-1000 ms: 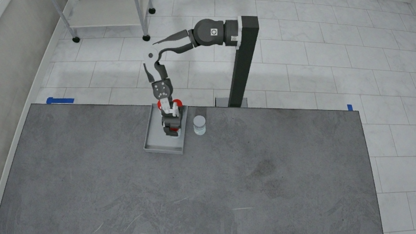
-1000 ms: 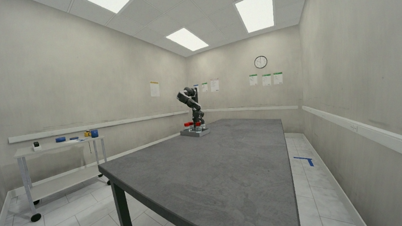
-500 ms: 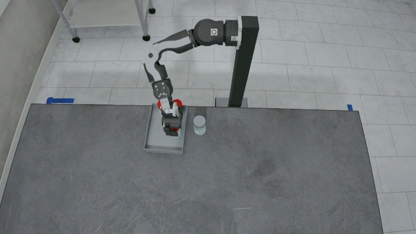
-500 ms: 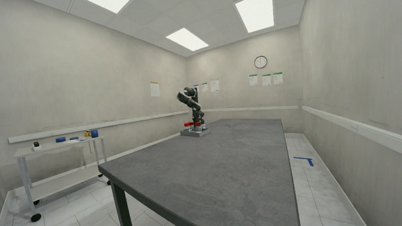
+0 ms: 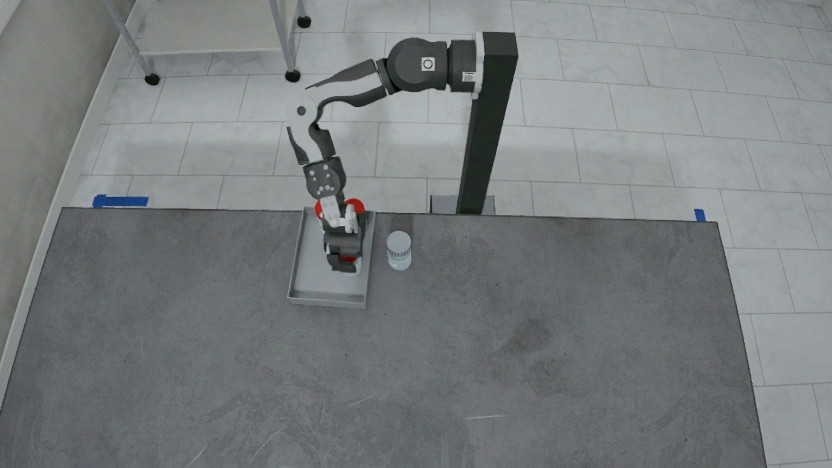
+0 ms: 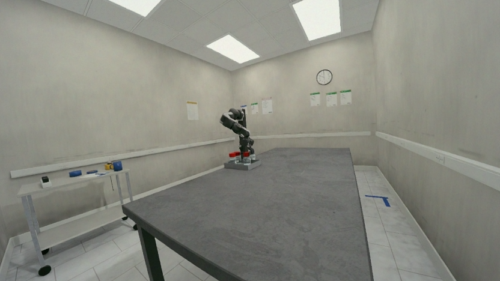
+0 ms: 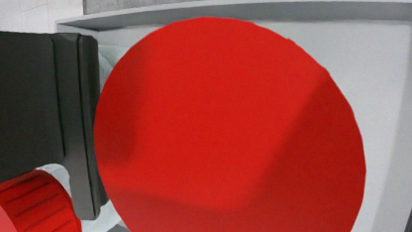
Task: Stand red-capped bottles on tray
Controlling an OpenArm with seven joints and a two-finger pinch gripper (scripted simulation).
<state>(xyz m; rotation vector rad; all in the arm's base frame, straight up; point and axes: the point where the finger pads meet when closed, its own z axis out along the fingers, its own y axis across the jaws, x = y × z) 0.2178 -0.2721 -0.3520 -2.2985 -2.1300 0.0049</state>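
The grey tray lies 20 mm behind my hand, 40 mm to the right of it and 80 mm below it. Also, from my hand: grey-capped bottle (20 mm behind, 120 mm to the left, 50 mm below).
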